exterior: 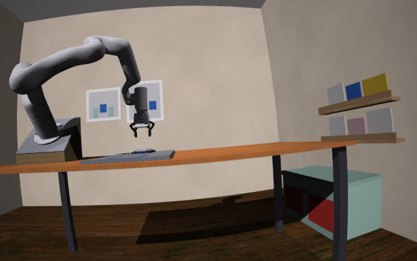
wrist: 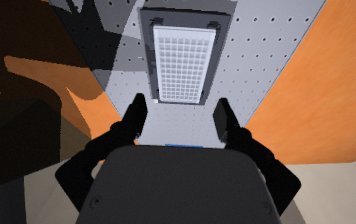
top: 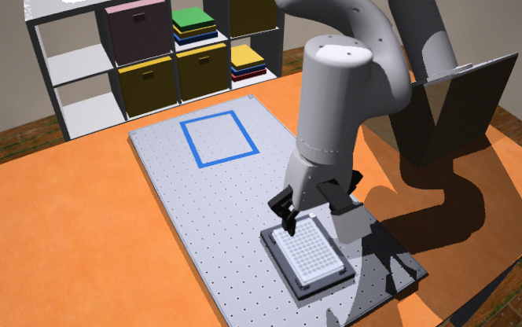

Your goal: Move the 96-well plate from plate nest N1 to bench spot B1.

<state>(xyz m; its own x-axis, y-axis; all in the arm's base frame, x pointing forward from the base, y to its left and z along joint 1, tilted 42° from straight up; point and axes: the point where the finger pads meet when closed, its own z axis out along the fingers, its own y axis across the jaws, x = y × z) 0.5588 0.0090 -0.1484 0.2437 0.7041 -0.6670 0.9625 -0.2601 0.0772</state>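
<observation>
My hand is 90 mm above the 96-well plate. Round my hand: dark plate nest 110 mm below.
</observation>
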